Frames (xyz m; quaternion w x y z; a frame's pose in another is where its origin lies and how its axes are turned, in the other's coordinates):
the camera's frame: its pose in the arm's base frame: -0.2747 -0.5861 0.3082 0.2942 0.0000 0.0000 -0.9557
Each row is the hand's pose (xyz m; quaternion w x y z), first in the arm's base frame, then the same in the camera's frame.
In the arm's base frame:
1: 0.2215 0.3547 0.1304 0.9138 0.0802 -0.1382 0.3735
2: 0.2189 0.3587 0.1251 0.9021 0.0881 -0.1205 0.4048
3: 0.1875 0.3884 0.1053 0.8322 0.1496 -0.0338 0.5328
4: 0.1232 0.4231 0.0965 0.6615 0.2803 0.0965 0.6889
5: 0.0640 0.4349 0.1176 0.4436 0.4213 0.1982 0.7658
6: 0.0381 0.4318 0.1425 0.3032 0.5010 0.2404 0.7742
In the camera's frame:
1: -0.9394 -0.4989 -0.1778 0.0881 -0.1557 -0.0360 -0.9832
2: -0.9395 -0.5036 -0.1831 0.1215 -0.1411 -0.0487 -0.9813
3: -0.9302 -0.5459 -0.2029 0.2644 -0.0763 -0.1330 -0.9521
4: -0.8966 -0.6107 -0.2117 0.4638 0.0098 -0.2963 -0.8349
5: -0.8543 -0.6538 -0.1906 0.6014 0.0655 -0.4610 -0.6493
6: -0.8311 -0.6658 -0.1657 0.6507 0.0824 -0.5495 -0.5175

